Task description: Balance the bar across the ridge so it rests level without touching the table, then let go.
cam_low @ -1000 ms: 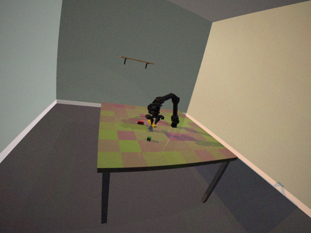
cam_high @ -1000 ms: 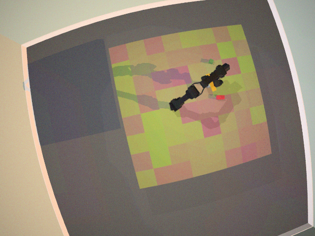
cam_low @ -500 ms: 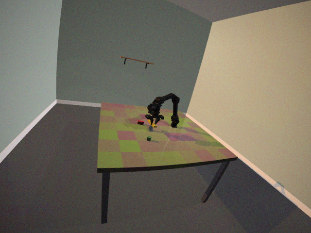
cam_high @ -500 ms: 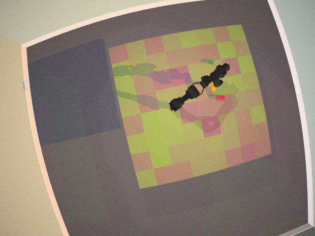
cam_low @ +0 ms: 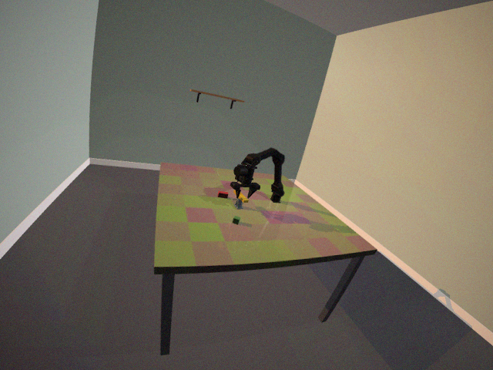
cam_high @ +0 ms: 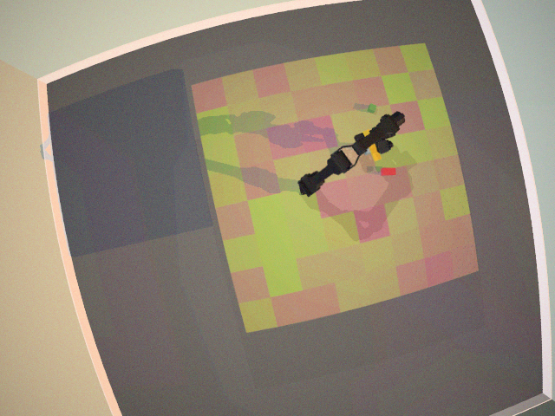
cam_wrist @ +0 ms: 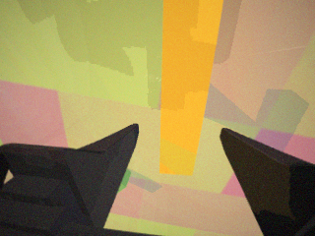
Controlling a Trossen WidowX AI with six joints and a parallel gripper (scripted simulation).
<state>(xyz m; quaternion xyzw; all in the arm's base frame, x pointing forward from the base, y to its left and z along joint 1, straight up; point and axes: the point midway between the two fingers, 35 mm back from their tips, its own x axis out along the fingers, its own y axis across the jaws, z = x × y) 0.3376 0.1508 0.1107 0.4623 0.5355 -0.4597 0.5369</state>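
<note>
Right now my gripper tip is 3 cm to the left of the orange bar. Round my gripper tip: red block 16 cm to the right, 8 cm ahead, 6 cm below; green cube 17 cm to the left, 8 cm ahead, 6 cm below.
</note>
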